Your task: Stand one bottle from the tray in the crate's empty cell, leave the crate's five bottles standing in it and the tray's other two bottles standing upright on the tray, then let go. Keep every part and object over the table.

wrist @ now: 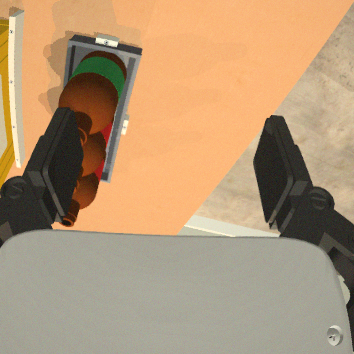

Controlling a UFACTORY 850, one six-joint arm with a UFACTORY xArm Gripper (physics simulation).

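Observation:
The grey tray is at the upper left, with three brown bottles standing in a row in it. The far bottle has a green band. The middle bottle shows some red beside it, and the near bottle is partly hidden by the left finger. My gripper is wide open, with nothing between its fingers. Its left finger overlaps the bottles' necks in view; its right finger is well to the right of the tray. Part of the yellow crate shows at the left edge; its cells and bottles do not show.
The orange table top lies under the tray and crate. Its edge runs diagonally from the upper right to the lower middle, with a pale mottled floor beyond it. The space between my fingers spans this edge in view. A narrow gap separates crate and tray.

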